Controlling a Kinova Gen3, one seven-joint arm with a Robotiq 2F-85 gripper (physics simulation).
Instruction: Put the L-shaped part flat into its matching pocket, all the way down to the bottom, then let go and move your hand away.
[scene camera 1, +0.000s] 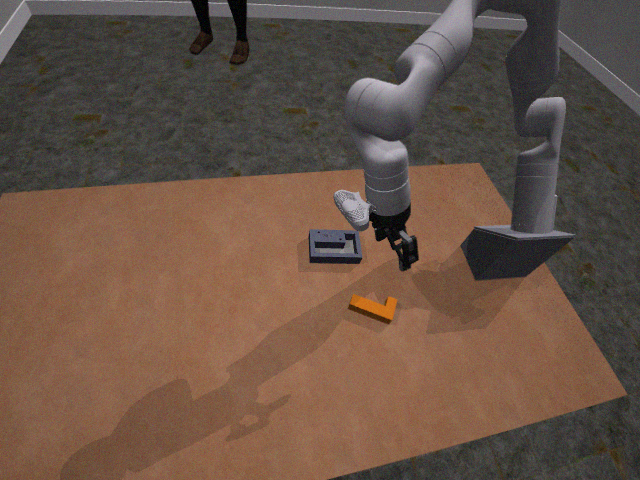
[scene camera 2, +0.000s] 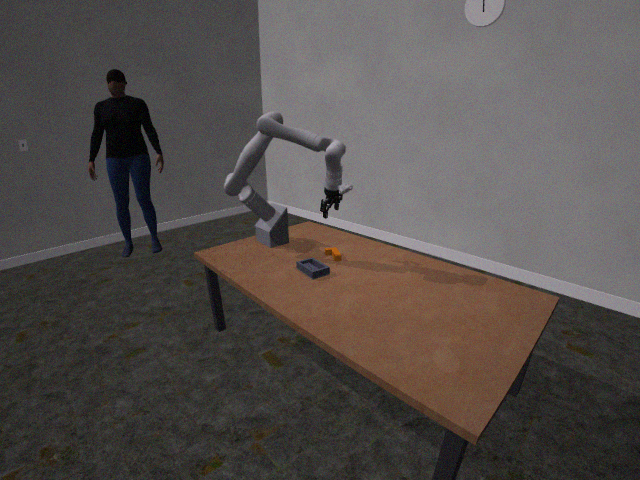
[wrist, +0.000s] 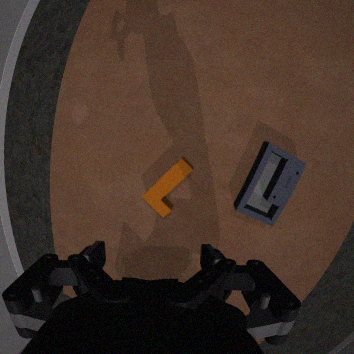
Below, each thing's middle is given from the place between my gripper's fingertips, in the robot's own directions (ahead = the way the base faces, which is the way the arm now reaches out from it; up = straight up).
My gripper is now 10 mm past the orange L-shaped part (scene camera 1: 384, 313), 30 mm to the right of it and 210 mm above it. Also, from my hand: pocket block (scene camera 1: 325, 246) (50 mm ahead, 160 mm to the right, 210 mm below).
